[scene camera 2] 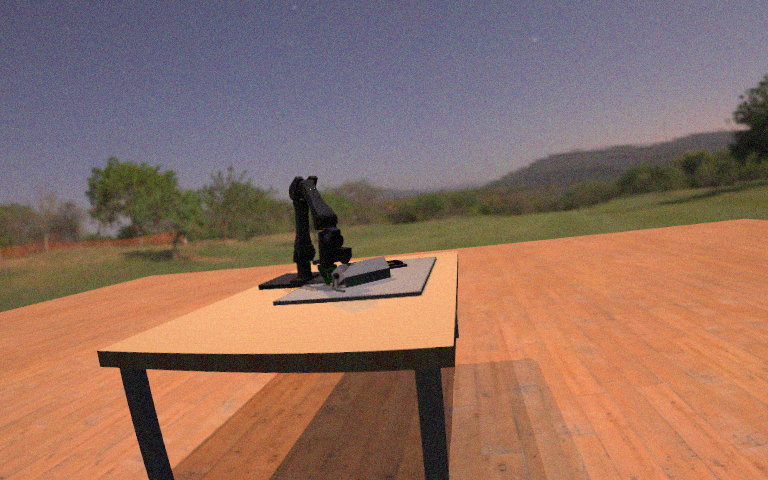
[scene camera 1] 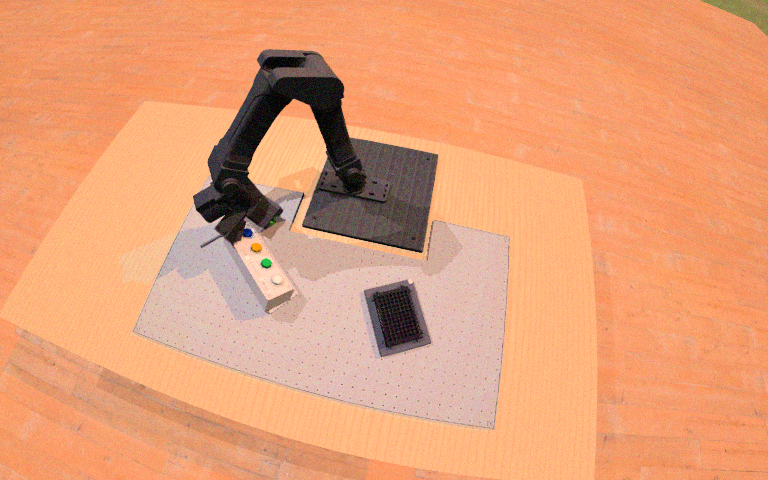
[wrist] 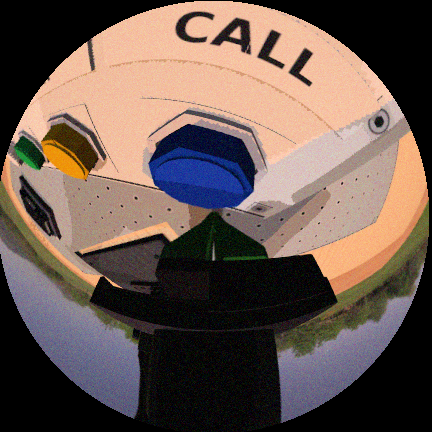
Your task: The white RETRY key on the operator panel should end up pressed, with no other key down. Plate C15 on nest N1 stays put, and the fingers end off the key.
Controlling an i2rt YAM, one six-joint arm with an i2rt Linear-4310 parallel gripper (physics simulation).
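Pixels of known places: gripper, fingertip midpoint: [scene camera 2: 328, 284] [scene camera 1: 273, 223] [wrist: 213, 217]; arm's base, link origin: [scene camera 2: 305, 279] [scene camera 1: 354, 186].
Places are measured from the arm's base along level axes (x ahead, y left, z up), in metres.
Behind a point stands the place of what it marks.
The operator panel [scene camera 1: 281, 300] @(x 0.365, y -0.079, z 0.028 m) [scene camera 2: 368, 275] @(x 0.332, y -0.194, z 0.022 m) [wrist: 125, 82] stands on the perforated board. Its white key [scene camera 1: 276, 279] @(x 0.328, y -0.093, z 0.066 m) is at the end nearest the camera in scene camera 1; its height is too small to judge, and it does not show in the wrist view. The green key [scene camera 1: 266, 263] @(x 0.297, y -0.130, z 0.066 m) [wrist: 29, 151], orange key [scene camera 1: 256, 247] @(x 0.265, y -0.170, z 0.066 m) [wrist: 65, 159] and blue CALL key [scene camera 1: 247, 232] @(x 0.234, y -0.209, z 0.065 m) [wrist: 202, 175] stand raised. My gripper [scene camera 1: 272, 221] @(x 0.165, y -0.185, z -0.003 m) [wrist: 213, 217] @(x 0.165, y -0.185, z -0.003 m) is shut and empty, with green fingertips by the blue key; contact is unclear. The dark plate [scene camera 1: 399, 315] @(x 0.332, y 0.195, z 0.021 m) sits on its nest [scene camera 1: 370, 311] @(x 0.335, y 0.127, z 0.007 m).
The arm's dark base plate [scene camera 1: 396, 175] @(x -0.066, y 0.109, z 0.002 m) lies behind the perforated board [scene camera 1: 453, 367] @(x 0.422, y 0.345, z -0.004 m). A thin dark rod [scene camera 1: 211, 241] @(x 0.260, y -0.340, z -0.001 m) sticks out beside the panel's blue-key end. The wooden table [scene camera 1: 549, 339] @(x 0.313, y 0.597, z -0.017 m) [scene camera 2: 283, 328] @(x 0.224, y -0.772, z -0.017 m) extends around the board.
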